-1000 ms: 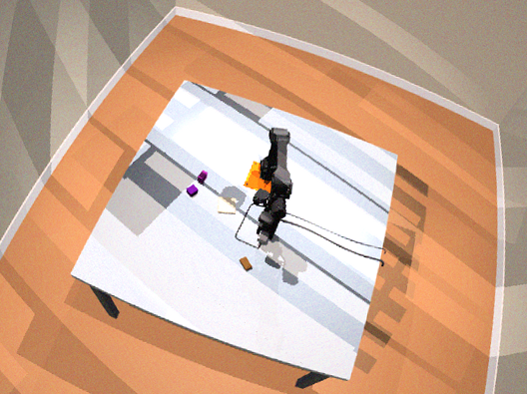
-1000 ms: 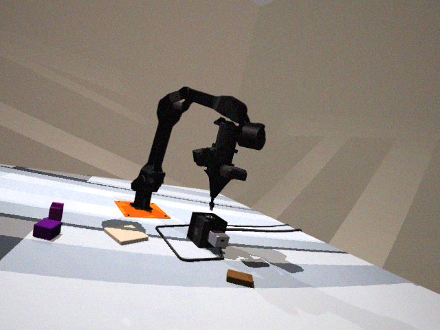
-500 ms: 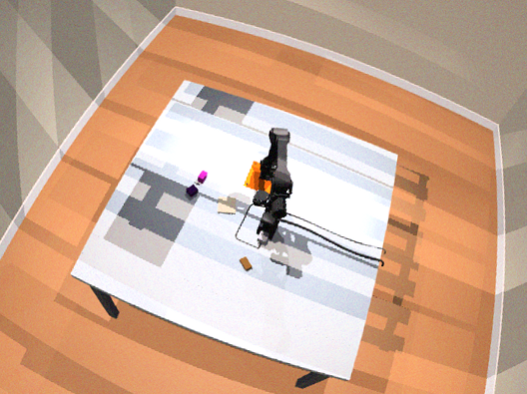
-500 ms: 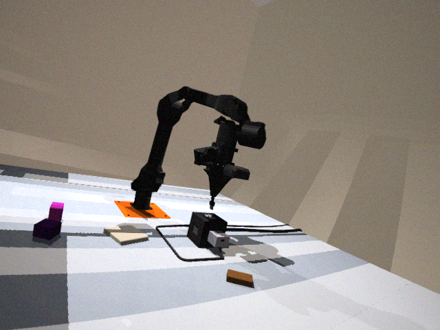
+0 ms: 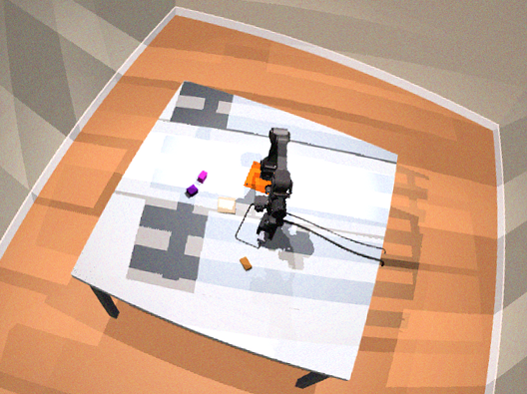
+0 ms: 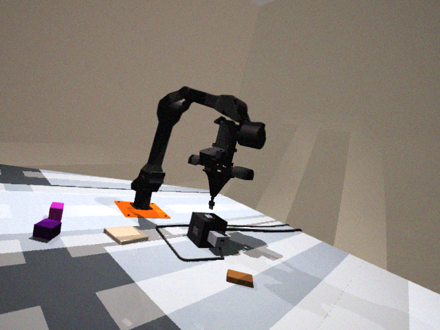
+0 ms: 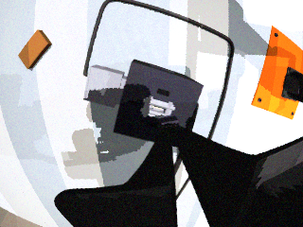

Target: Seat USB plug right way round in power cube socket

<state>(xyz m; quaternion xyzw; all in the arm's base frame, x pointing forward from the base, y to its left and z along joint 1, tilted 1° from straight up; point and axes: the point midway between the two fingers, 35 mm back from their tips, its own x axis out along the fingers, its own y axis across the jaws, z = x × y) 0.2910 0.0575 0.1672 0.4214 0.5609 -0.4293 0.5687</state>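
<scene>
Right now my gripper tip is 20 mm above the USB plug. The rest, counted from my gripper tip: pale socket: 70 mm below; then brown wedge: 190 mm ahead, 130 mm below, 50 mm to the right; then beige slab: 200 mm to the right, 130 mm below, 70 mm behind.
</scene>
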